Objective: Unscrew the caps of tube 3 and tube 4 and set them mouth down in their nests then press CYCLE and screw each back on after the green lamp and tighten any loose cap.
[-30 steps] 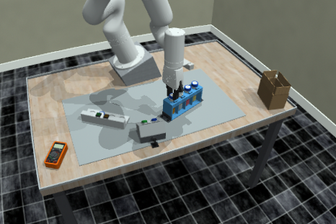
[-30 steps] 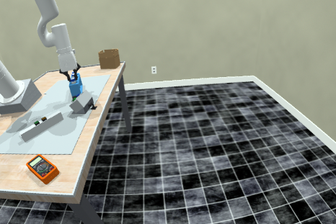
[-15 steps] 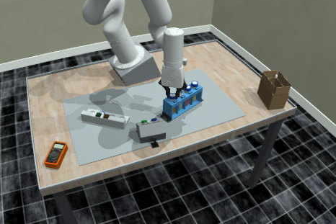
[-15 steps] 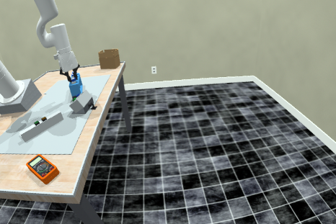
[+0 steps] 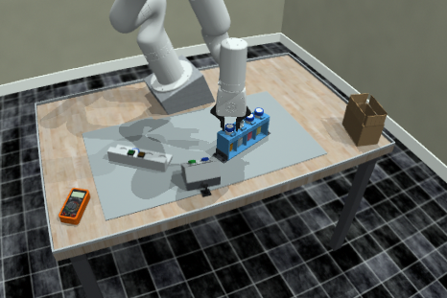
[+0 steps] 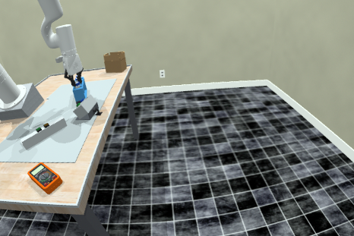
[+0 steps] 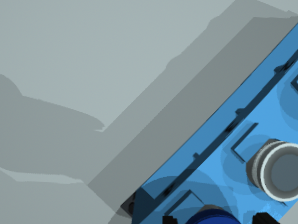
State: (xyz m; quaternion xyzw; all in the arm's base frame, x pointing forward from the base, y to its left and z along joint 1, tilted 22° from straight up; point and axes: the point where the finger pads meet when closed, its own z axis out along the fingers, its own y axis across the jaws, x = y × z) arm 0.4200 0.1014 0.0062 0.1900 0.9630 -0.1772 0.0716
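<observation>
My hand is 1 cm above the blue-and-white cap. Round my hand: green key 7 cm ahead, 16 cm to the right, 6 cm below; then blue key 7 cm ahead, 12 cm to the right, 6 cm below; then key housing 9 cm ahead, 14 cm to the right, 8 cm below.
</observation>
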